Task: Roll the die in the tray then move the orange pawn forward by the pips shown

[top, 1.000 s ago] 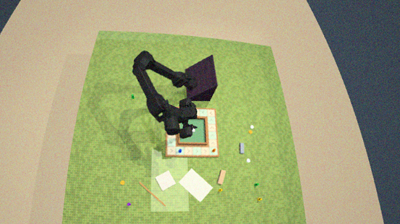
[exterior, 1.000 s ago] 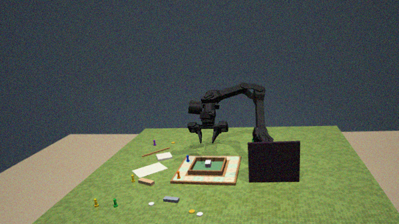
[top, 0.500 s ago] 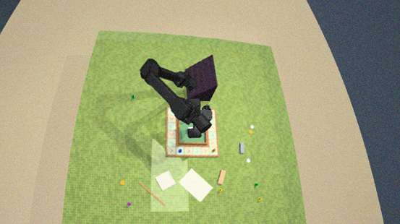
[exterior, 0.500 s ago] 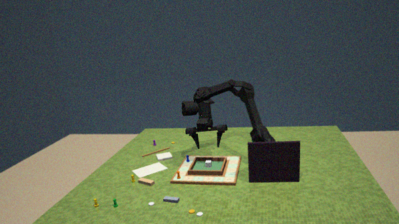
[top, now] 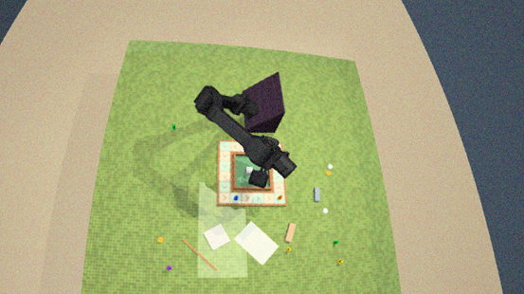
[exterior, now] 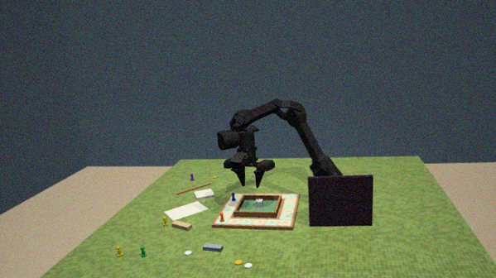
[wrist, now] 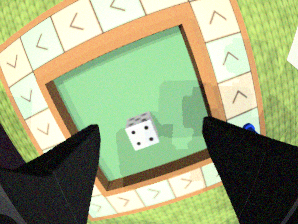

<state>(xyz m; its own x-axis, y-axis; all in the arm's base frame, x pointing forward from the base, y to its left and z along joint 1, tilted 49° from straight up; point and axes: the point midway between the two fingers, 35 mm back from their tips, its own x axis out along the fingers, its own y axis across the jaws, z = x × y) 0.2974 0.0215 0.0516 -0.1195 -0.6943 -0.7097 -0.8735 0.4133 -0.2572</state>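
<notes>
Now: the orange pawn 10 cm ahead of my gripper tip, 8 cm to the left of it and 8 cm below it. From my gripper tip the other things lie so: white die: 2 cm behind, 3 cm to the right, 8 cm below; blue pawn: 8 cm ahead, 10 cm to the right, 8 cm below; green tray: 2 cm behind, 2 cm to the right, 10 cm below.
</notes>
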